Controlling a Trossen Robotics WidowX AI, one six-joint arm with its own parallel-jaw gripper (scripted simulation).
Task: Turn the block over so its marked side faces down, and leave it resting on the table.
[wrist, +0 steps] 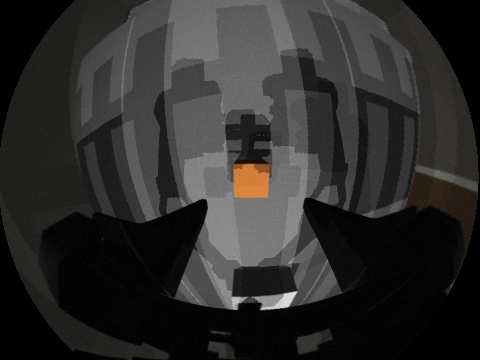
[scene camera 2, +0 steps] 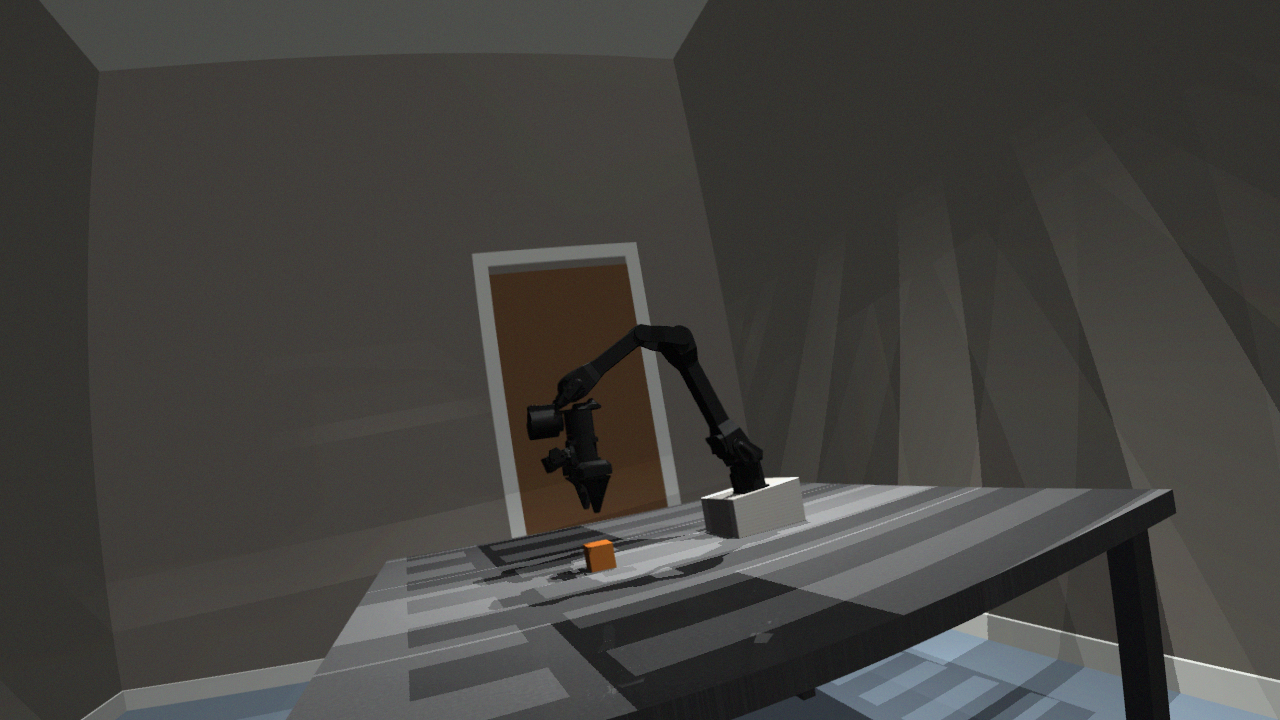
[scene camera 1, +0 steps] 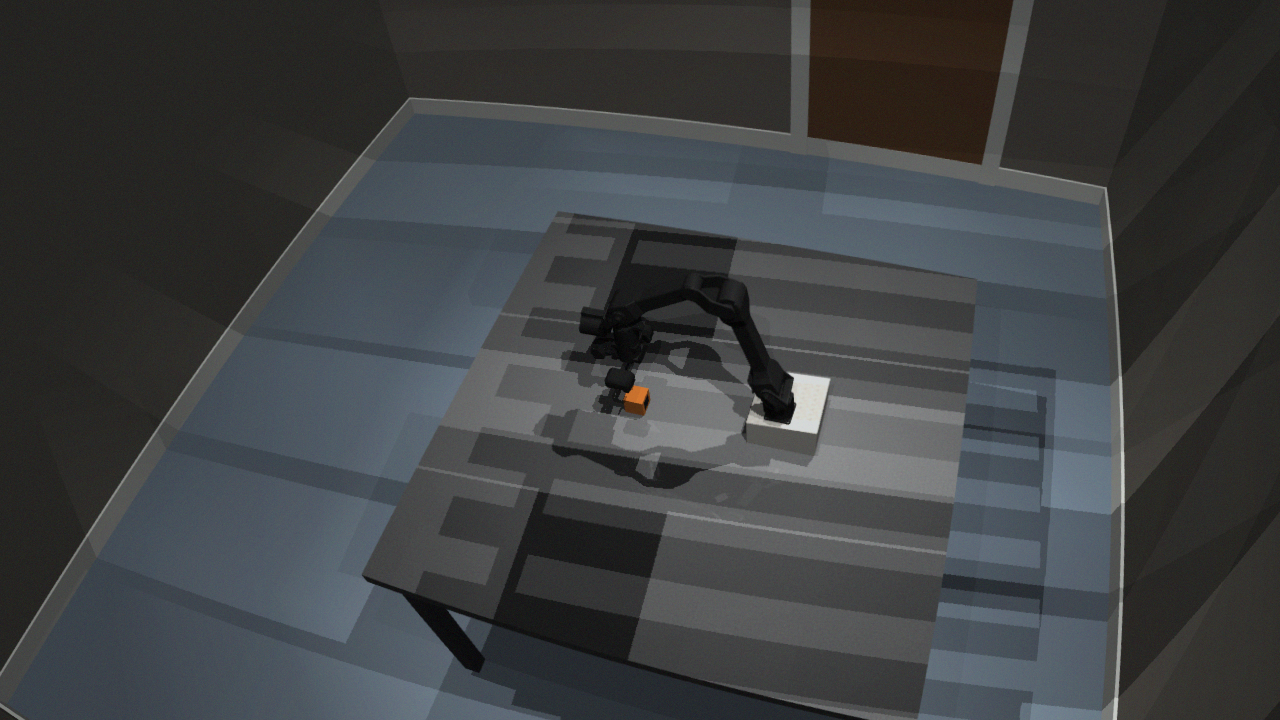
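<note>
My gripper (scene camera 2: 591, 510) open, holding nothing; visible too in the wrist view (wrist: 256, 204) and in scene camera 1 (scene camera 1: 632, 377). Orange block (scene camera 2: 600, 555), also in the wrist view (wrist: 250, 177).
</note>
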